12 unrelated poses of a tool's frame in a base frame.
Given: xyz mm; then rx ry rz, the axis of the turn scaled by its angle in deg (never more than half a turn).
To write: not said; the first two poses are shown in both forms.
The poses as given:
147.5 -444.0 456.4 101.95 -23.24 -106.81
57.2 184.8 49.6 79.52 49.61 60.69
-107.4 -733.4 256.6 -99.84 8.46 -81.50
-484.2 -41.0 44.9 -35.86 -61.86 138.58
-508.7 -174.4 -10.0 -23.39 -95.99 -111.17
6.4 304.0 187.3 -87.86 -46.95 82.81
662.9 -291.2 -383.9 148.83 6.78 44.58
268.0 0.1 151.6 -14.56 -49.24 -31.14
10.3 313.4 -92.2 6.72 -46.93 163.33
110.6 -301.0 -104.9 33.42 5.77 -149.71
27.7 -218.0 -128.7 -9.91 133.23 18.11
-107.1 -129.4 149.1 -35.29 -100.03 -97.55
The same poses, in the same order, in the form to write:
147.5 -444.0 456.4 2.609 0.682 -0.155 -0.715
57.2 184.8 49.6 1.949 0.712 0.444 0.544
-107.4 -733.4 256.6 2.254 -0.773 0.066 -0.631
-484.2 -41.0 44.9 2.722 -0.230 -0.397 0.889
-508.7 -174.4 -10.0 2.596 -0.157 -0.645 -0.747
6.4 304.0 187.3 2.261 -0.678 -0.362 0.639
662.9 -291.2 -383.9 2.714 0.957 0.044 0.287
268.0 0.1 151.6 1.048 -0.242 -0.820 -0.519
10.3 313.4 -92.2 2.968 0.040 -0.276 0.960
110.6 -301.0 -104.9 2.679 0.218 0.038 -0.975
27.7 -218.0 -128.7 2.353 -0.074 0.988 0.134
-107.1 -129.4 149.1 2.515 -0.245 -0.694 -0.677

